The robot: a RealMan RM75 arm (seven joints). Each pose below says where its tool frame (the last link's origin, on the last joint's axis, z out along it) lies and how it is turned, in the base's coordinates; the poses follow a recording.
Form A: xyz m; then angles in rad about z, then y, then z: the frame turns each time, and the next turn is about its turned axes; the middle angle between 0 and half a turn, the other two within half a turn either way.
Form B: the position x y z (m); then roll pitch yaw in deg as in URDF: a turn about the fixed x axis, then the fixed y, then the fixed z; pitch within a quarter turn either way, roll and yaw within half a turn. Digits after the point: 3 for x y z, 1 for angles.
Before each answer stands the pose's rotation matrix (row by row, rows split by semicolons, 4 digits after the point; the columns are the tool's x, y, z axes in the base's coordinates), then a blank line. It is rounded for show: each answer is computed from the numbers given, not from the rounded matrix.
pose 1, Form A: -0.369, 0.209, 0.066, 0.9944, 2.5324, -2.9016
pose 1, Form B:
0.6334 0.7082 0.3119; 0.5384 -0.6928 0.4798; 0.5558 -0.1360 -0.8201

-0.369, 0.209, 0.066, -170.6, -33.8, 40.4
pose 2, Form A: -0.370, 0.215, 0.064, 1.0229, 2.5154, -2.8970
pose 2, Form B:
0.6162 0.7260 0.3053; 0.5449 -0.6729 0.5003; 0.5686 -0.1419 -0.8103

-0.370, 0.215, 0.064, -170.1, -34.7, 41.5
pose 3, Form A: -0.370, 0.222, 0.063, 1.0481, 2.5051, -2.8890
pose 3, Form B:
0.6053 0.7386 0.2967; 0.5499 -0.6575 0.5150; 0.5755 -0.1485 -0.8042

-0.370, 0.222, 0.063, -169.5, -35.1, 42.3
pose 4, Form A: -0.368, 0.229, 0.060, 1.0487, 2.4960, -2.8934
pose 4, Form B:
0.5991 0.7424 0.3001; 0.5486 -0.6535 0.5215; 0.5832 -0.1478 -0.7987

-0.368, 0.229, 0.060, -169.5, -35.7, 42.5
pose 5, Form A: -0.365, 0.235, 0.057, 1.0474, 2.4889, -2.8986
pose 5, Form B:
0.5938 0.7451 0.3036; 0.5476 -0.6507 0.5260; 0.5895 -0.1461 -0.7945

-0.365, 0.235, 0.057, -169.6, -36.1, 42.7
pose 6, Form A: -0.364, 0.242, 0.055, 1.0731, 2.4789, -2.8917
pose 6, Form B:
0.5820 0.7583 0.2937; 0.5531 -0.6339 0.5406; 0.5961 -0.1521 -0.7883

-0.364, 0.242, 0.055, -169.1, -36.6, 43.5
